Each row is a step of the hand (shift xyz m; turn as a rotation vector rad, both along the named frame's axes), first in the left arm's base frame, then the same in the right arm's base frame.
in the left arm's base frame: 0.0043 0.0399 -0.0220 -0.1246 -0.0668 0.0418
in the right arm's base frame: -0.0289 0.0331 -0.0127 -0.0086 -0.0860 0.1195
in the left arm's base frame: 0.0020 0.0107 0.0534 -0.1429 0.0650 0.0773
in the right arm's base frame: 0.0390 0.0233 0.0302 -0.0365 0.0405 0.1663
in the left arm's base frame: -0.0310 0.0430 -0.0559 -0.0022 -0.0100 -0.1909
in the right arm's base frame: -0.0747 0.0184 -0.0034 -0.1466 -0.0555 -0.1094
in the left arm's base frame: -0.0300 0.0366 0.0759 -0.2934 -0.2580 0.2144
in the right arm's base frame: 0.0309 0.0442 0.0714 0.1055 -0.2686 0.3396
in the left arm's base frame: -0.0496 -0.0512 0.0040 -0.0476 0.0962 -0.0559
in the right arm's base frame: -0.0047 -0.0602 0.0381 -0.1020 0.0635 0.0147
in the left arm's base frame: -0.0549 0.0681 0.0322 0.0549 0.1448 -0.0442
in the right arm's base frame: -0.0272 0.0564 0.0691 -0.0567 0.1393 -0.0575
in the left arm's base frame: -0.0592 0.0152 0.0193 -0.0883 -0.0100 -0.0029
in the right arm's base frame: -0.0209 0.0028 0.0605 -0.0445 -0.0339 0.0691
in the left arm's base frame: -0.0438 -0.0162 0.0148 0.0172 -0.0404 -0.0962
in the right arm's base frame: -0.0055 -0.0234 0.0427 -0.0520 -0.0560 -0.0731
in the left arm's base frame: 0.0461 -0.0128 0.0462 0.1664 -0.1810 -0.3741
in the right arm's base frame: 0.0644 0.0115 -0.0118 -0.1423 -0.2133 -0.3669
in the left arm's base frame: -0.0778 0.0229 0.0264 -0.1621 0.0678 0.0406
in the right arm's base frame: -0.0277 0.0067 0.0804 -0.0761 0.0292 0.1609
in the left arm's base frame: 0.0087 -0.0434 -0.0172 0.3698 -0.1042 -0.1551
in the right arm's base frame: 0.0063 -0.0422 -0.0208 0.1071 -0.0344 -0.3988
